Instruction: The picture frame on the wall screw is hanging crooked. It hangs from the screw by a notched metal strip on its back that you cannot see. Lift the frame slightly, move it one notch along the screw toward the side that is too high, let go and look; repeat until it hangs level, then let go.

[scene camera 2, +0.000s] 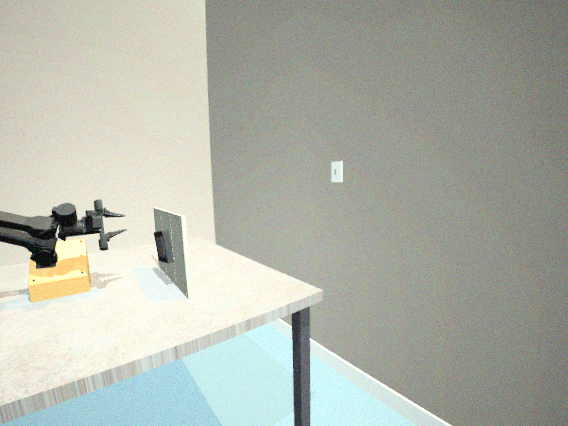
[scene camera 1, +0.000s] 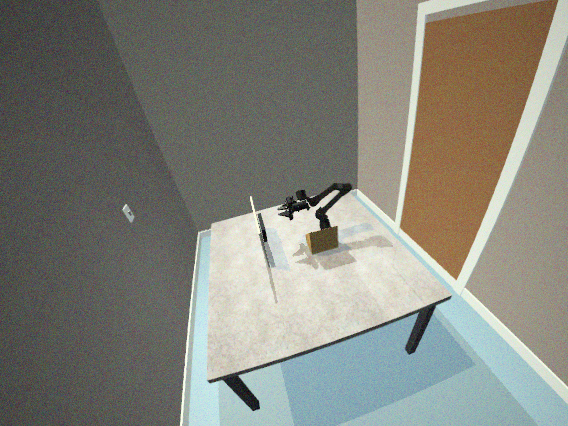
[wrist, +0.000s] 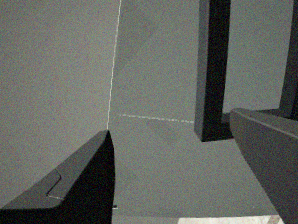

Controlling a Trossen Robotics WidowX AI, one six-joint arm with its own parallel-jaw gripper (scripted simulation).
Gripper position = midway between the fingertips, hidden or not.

In view: the gripper [scene camera 2: 126,222], a picture frame [wrist: 240,57] and a wall panel [scene camera 2: 178,271].
The gripper is seen too in the wrist view [wrist: 171,129].
